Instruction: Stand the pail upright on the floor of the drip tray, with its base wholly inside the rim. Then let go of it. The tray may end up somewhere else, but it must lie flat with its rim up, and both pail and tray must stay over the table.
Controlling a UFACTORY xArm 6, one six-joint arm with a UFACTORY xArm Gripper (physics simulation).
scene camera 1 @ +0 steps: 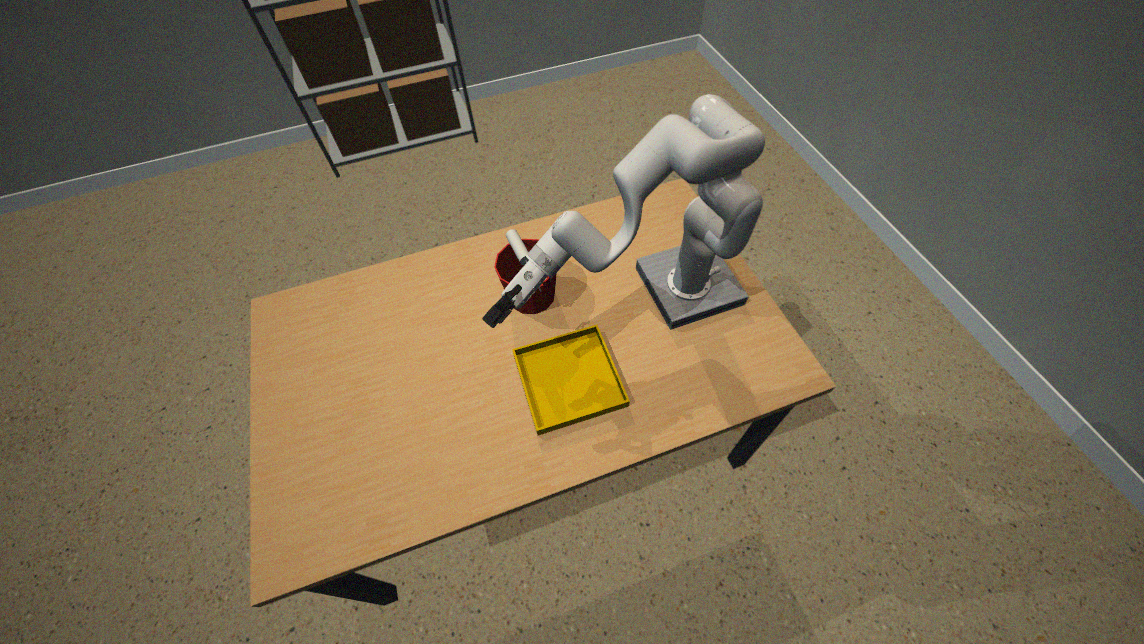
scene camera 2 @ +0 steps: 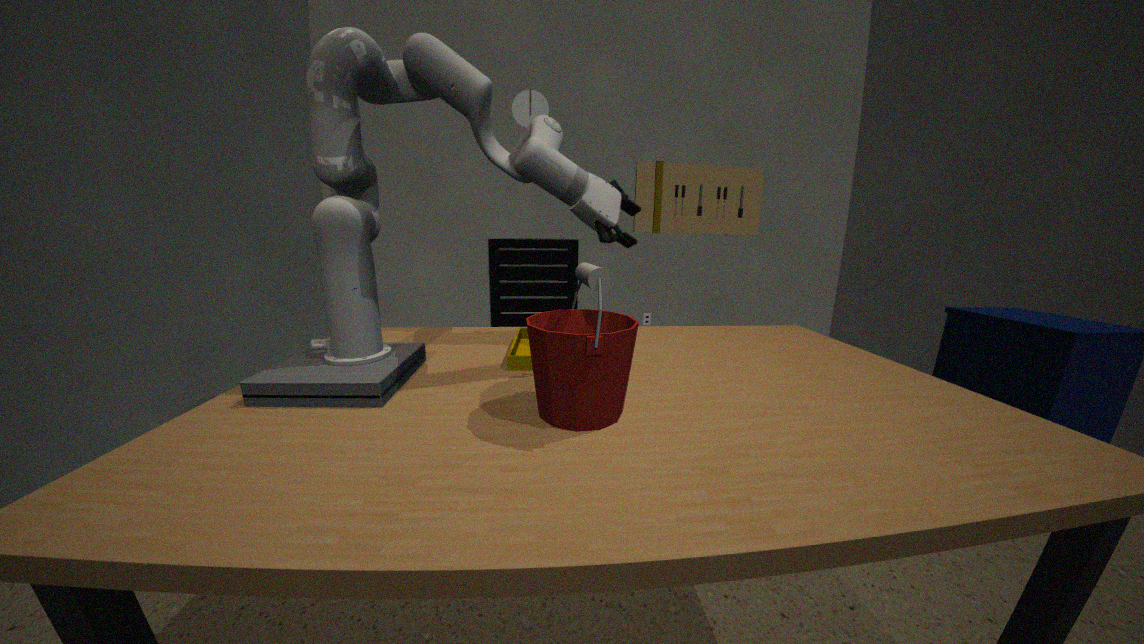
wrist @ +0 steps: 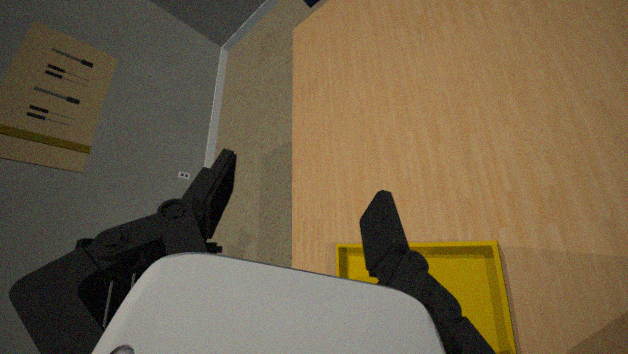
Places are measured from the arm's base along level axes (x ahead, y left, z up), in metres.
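Pixels of known places: gripper, fingertip midpoint: (scene camera 1: pixel 491 321) (scene camera 2: pixel 635 228) (wrist: pixel 304 188); arm's base, link origin: (scene camera 1: pixel 688 283) (scene camera 2: pixel 359 356).
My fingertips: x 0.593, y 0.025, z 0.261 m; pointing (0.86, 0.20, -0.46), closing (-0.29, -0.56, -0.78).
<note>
For each thing: its top centre in the pictures, then the offset to it from my fingertips. Level surfaces: height alone.
- pale grip, top centre: (scene camera 2: pixel 591 265) (scene camera 1: pixel 517 242) 0.164 m back, 0.243 m right, 0.063 m down
- yellow drip tray, top centre: (wrist: pixel 408 330) (scene camera 2: pixel 564 340) (scene camera 1: pixel 568 374) 0.147 m back, 0.067 m left, 0.273 m down
- wooden table, surface height: 0.307 m down
The red pail (scene camera 1: pixel 537 298) (scene camera 2: pixel 582 372) stands upright on the table beside the tray. Its bail is raised, with a pale grip (scene camera 1: pixel 516 244) (scene camera 2: pixel 588 274) at the top. The yellow drip tray (scene camera 1: pixel 572 376) (scene camera 2: pixel 520 362) (wrist: pixel 475 280) lies flat with its rim up; the pail hides part of it in scene camera 2. My gripper (scene camera 1: pixel 491 319) (scene camera 2: pixel 636 227) (wrist: pixel 304 188) is open and empty, tilted, and higher than the pail's grip. In scene camera 1 the gripper body covers part of the pail. The pail does not show in the wrist view.
The arm's base stands on a grey plinth (scene camera 1: pixel 692 308) (scene camera 2: pixel 336 384) on the wooden table (scene camera 1: pixel 360 400) (scene camera 2: pixel 760 480) (wrist: pixel 450 125). Off the table are a shelf rack (scene camera 1: pixel 384 78) and a blue cabinet (scene camera 2: pixel 1032 368).
</note>
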